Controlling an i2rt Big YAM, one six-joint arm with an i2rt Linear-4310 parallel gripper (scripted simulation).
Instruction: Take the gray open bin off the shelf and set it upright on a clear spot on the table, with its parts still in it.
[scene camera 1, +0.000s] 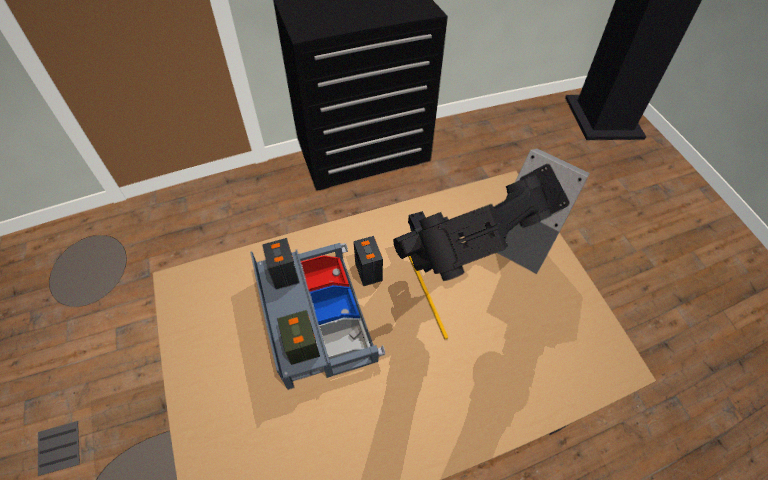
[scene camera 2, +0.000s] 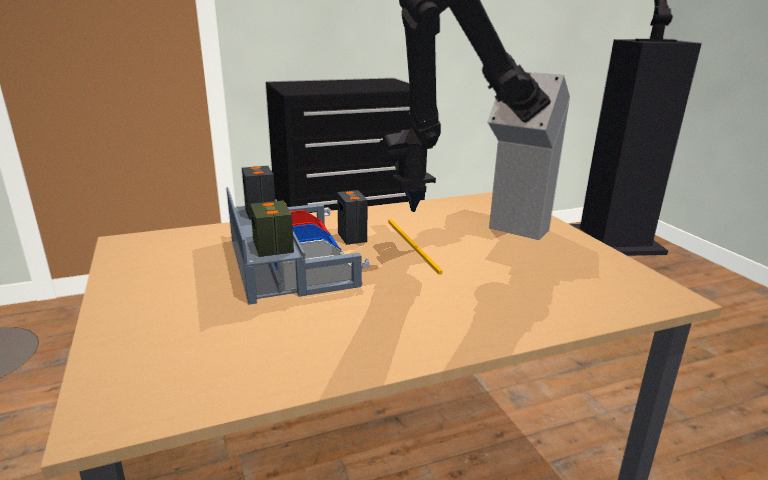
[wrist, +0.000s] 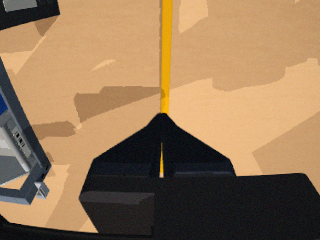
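I see a blue bin (scene camera 1: 329, 301) and a red bin (scene camera 1: 318, 271). The red bin is out of frame in the wrist view. There is also a gray open bin (scene camera 2: 326, 274) (scene camera 1: 335, 334), and finally my gripper, which I see at (scene camera 2: 412, 211) and at (wrist: 161, 120).
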